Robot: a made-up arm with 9 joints. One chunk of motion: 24 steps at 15 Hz.
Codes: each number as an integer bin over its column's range. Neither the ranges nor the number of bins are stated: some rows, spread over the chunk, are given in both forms.
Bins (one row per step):
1: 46 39 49 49 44 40 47 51 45
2: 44 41 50 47 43 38 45 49 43
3: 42 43 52 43 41 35 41 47 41
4: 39 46 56 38 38 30 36 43 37
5: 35 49 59 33 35 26 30 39 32
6: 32 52 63 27 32 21 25 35 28
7: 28 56 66 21 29 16 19 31 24
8: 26 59 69 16 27 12 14 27 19
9: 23 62 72 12 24 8 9 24 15
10: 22 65 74 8 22 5 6 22 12
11: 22 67 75 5 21 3 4 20 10
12: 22 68 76 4 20 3 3 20 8
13: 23 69 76 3 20 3 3 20 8
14: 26 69 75 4 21 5 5 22 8
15: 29 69 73 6 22 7 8 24 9
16: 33 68 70 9 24 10 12 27 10
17: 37 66 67 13 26 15 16 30 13
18: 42 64 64 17 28 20 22 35 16
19: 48 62 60 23 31 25 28 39 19
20: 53 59 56 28 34 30 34 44 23
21: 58 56 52 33 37 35 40 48 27
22: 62 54 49 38 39 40 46 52 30
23: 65 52 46 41 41 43 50 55 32
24: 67 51 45 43 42 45 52 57 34
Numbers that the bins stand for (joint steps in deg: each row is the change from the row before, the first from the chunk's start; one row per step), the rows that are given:
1: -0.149 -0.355 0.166 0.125 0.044 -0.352 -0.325 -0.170 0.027
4: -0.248 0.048 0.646 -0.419 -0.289 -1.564 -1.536 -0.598 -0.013
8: -0.432 0.797 1.539 -1.508 -0.900 -3.745 -3.959 -1.455 -0.104
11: -0.489 1.258 1.952 -2.053 -1.233 -4.836 -5.060 -1.829 -0.149
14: -0.432 1.373 1.952 -2.102 -1.233 -4.594 -4.949 -1.722 -0.160
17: -0.277 1.200 1.402 -1.657 -0.956 -3.382 -3.738 -1.294 -0.134
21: 0.020 0.624 0.372 -0.667 -0.344 -0.958 -1.096 -0.330 -0.064
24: 0.147 0.336 -0.109 -0.172 -0.067 0.255 0.225 0.152 -0.028
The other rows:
2: -0.178 -0.239 0.234 0.026 -0.011 -0.594 -0.545 -0.277 0.017
3: -0.206 -0.124 0.372 -0.172 -0.122 -0.958 -0.986 -0.384 0.007
5: -0.305 0.221 0.853 -0.667 -0.456 -2.048 -2.197 -0.812 -0.038
6: -0.347 0.394 1.127 -0.964 -0.622 -2.655 -2.747 -1.026 -0.059
7: -0.404 0.624 1.333 -1.261 -0.789 -3.261 -3.408 -1.240 -0.079
9: -0.475 0.970 1.745 -1.706 -1.067 -4.230 -4.509 -1.615 -0.124
10: -0.489 1.142 1.883 -1.904 -1.178 -4.594 -4.839 -1.722 -0.139
12: -0.489 1.315 2.020 -2.102 -1.289 -4.836 -5.170 -1.829 -0.160
13: -0.475 1.373 2.020 -2.152 -1.289 -4.836 -5.170 -1.829 -0.160
15: -0.390 1.373 1.814 -2.003 -1.178 -4.352 -4.619 -1.615 -0.155
16: -0.333 1.315 1.608 -1.855 -1.067 -3.988 -4.179 -1.455 -0.149
18: -0.206 1.085 1.196 -1.459 -0.844 -2.776 -3.078 -1.026 -0.119
19: -0.121 0.970 0.921 -1.162 -0.678 -2.170 -2.417 -0.812 -0.104
20: -0.051 0.797 0.646 -0.914 -0.511 -1.564 -1.757 -0.544 -0.084
22: 0.077 0.509 0.166 -0.419 -0.233 -0.352 -0.435 -0.116 -0.048
23: 0.119 0.394 -0.040 -0.271 -0.122 0.012 0.005 0.044 -0.038

